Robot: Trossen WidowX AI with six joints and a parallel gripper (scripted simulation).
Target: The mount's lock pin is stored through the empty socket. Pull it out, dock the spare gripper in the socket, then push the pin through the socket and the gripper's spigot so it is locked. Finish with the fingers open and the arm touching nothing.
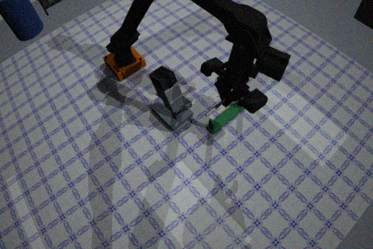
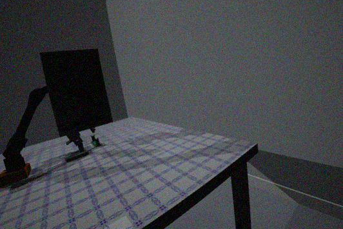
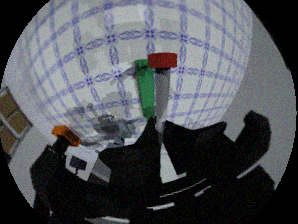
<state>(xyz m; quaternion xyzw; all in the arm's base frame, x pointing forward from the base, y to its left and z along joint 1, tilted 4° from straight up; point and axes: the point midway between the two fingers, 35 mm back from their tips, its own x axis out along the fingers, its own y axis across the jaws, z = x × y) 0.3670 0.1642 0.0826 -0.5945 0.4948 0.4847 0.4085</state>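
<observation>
The green cradle lies 1 cm to the left of my gripper tip and 5 cm below it. From my gripper tip the other things lie so: socket: 10 cm behind, 12 cm to the right, 2 cm below; dark spare gripper: 10 cm behind, 12 cm to the right, 5 cm above.
</observation>
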